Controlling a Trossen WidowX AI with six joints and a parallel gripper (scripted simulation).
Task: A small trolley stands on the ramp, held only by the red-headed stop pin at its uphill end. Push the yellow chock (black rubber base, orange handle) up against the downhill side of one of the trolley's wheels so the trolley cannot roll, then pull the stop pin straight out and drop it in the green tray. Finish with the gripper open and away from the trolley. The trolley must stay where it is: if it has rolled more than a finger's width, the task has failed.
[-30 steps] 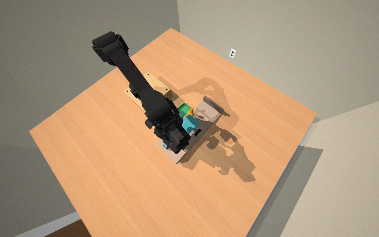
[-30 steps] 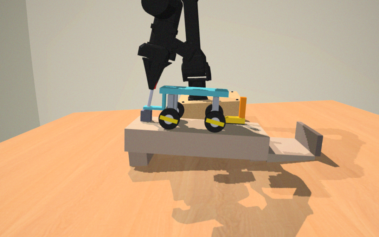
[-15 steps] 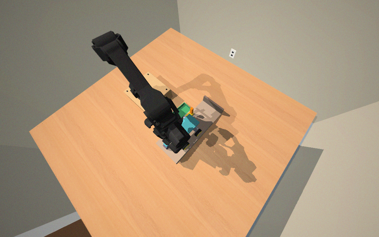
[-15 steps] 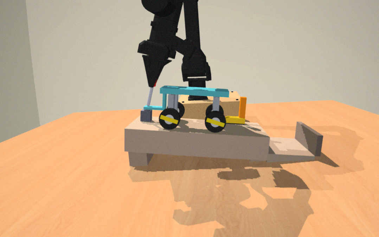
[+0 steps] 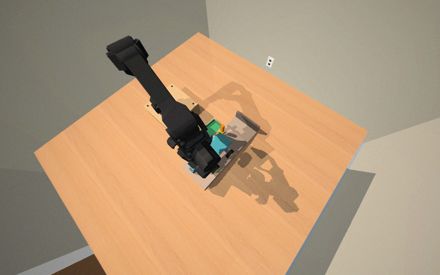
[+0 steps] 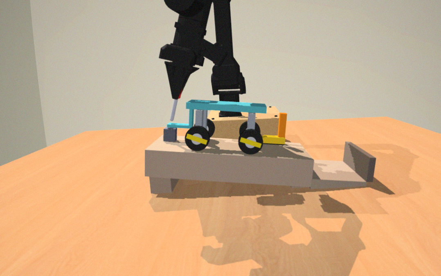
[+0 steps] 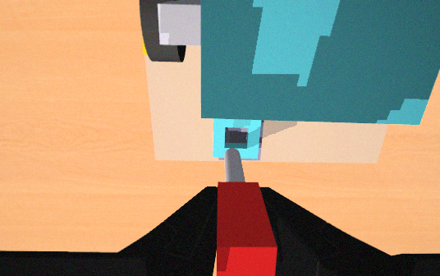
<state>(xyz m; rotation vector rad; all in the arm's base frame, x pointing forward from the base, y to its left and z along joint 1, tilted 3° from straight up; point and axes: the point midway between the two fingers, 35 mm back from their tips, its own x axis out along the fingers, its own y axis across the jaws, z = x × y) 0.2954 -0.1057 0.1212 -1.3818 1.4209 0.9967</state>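
Now: gripper tip 90 mm past the green tray, 200 mm to the right of it and 170 mm above it. Also, from my gripper tip: red-headed stop pin (right at my gripper tip); then ramp (30 mm ahead, 100 mm to the left, 120 mm below); then trolley (30 mm ahead, 100 mm to the left, 60 mm below).
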